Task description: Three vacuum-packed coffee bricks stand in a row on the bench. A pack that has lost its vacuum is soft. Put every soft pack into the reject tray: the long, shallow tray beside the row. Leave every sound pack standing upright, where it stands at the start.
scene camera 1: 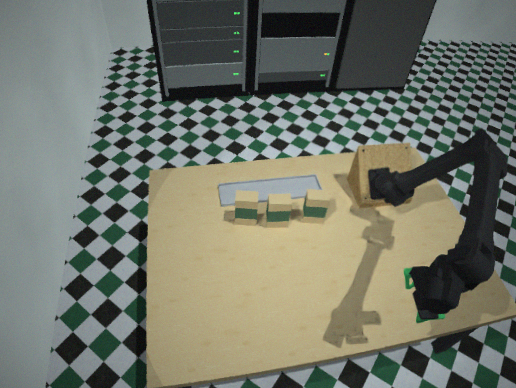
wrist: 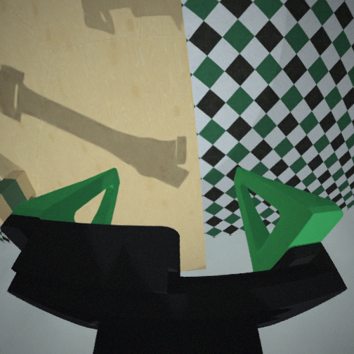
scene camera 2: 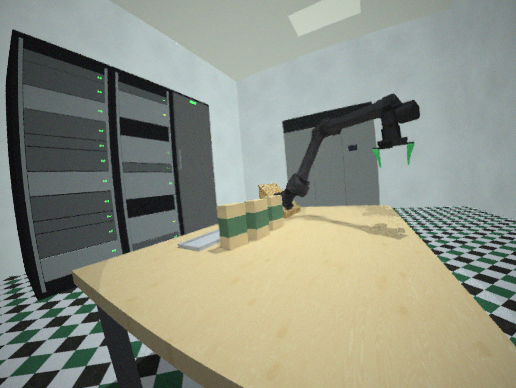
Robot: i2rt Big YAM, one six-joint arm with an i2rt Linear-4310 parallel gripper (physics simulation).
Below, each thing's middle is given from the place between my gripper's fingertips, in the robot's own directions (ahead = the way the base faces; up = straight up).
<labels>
My hand is 650 mm to the left of the grey reject tray (scene camera 1: 295, 187), 240 mm above it and 230 mm short of it.
</labels>
